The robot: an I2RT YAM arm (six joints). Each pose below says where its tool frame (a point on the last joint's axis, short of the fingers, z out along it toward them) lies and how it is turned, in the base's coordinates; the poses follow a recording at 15 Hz.
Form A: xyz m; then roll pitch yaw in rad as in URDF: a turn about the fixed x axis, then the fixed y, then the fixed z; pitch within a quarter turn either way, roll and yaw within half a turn.
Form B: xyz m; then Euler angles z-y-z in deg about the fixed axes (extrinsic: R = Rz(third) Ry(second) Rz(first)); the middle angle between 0 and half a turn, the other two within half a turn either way. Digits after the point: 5 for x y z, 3 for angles.
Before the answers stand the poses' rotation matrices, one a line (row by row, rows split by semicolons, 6 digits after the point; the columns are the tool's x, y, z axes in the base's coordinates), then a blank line. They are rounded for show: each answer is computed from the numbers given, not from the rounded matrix.
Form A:
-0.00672, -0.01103, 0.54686, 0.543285, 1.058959, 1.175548
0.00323, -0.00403, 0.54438, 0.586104, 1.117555, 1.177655
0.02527, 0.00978, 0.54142, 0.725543, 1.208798, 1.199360
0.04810, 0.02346, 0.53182, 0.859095, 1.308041, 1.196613
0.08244, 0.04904, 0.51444, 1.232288, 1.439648, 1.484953
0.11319, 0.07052, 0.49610, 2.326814, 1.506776, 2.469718
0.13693, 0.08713, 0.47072, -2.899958, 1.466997, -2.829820
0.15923, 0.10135, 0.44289, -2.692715, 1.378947, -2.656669
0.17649, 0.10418, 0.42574, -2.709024, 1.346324, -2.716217
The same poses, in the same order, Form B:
0.188584 -0.616480 0.764453; 0.452018 0.745551 0.489728; -0.871846 0.253192 0.419259
0.167749 -0.579044 0.797853; 0.404476 0.778490 0.479950; -0.899033 0.242201 0.364800
0.128538 -0.471894 0.872235; 0.329994 0.849762 0.411106; -0.935191 0.234989 0.264949
0.094939 -0.340646 0.935386; 0.241770 0.919387 0.310281; -0.965678 0.196690 0.169644
0.011212 -0.250680 0.968005; 0.130291 0.960179 0.247144; -0.991412 0.123351 0.043427
-0.050072 -0.141252 0.988707; 0.039823 0.988879 0.143293; -0.997951 0.046548 -0.043890
-0.098618 -0.071306 0.992567; -0.031783 0.997146 0.068477; -0.994618 -0.024794 -0.100603
-0.168692 -0.043082 0.984727; -0.088881 0.995639 0.028333; -0.981653 -0.082744 -0.171785
-0.202755 -0.002387 0.979227; -0.091855 0.995634 -0.016592; -0.974912 -0.093311 -0.202089

-0.00672, -0.01103, 0.54686, 16.194, 65.212, 32.645
0.00323, -0.00403, 0.54438, 15.078, 68.605, 31.029
0.02527, 0.00978, 0.54142, 14.105, 74.636, 25.236
0.04810, 0.02346, 0.53182, 11.513, 80.233, 18.351
0.08244, 0.04904, 0.51444, 7.092, 87.511, 14.322
0.11319, 0.07052, 0.49610, 2.671, 92.516, 8.246
0.13693, 0.08713, 0.47072, -1.428, 95.774, 3.947
0.15923, 0.10135, 0.44289, -4.818, 99.892, 1.648
0.17649, 0.10418, 0.42574, -5.467, 101.659, -0.971

